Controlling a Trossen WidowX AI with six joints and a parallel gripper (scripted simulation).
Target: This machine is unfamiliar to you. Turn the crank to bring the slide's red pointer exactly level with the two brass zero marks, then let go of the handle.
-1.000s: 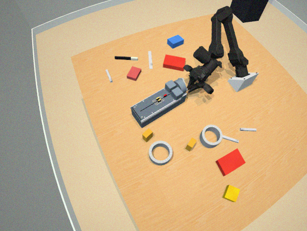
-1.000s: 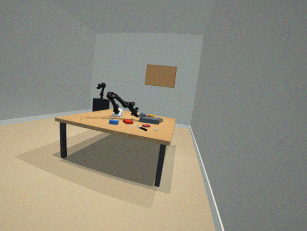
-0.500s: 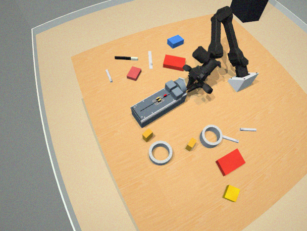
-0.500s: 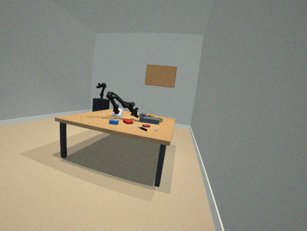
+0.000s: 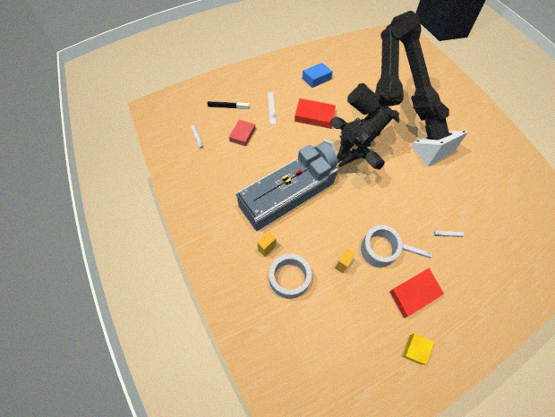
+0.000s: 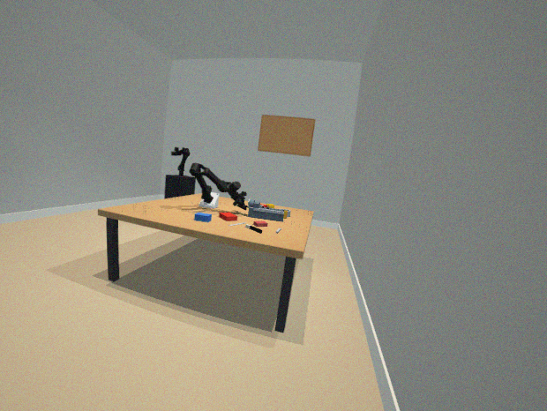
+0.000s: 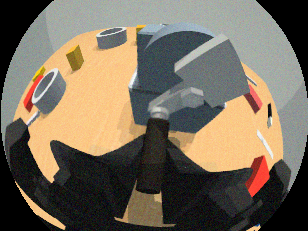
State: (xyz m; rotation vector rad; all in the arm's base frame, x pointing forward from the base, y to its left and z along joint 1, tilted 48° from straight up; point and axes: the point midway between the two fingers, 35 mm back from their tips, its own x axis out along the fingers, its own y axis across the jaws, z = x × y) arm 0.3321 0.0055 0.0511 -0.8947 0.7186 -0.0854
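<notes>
The dark crank handle is 2 cm behind my gripper tip and 3 cm above it. Also, from my gripper tip: red block: 21 cm ahead, 23 cm to the right, 3 cm below; then blue block: 13 cm behind, 38 cm to the right, 2 cm below; then red pointer: 13 cm ahead, 1 cm to the left, 4 cm above.
</notes>
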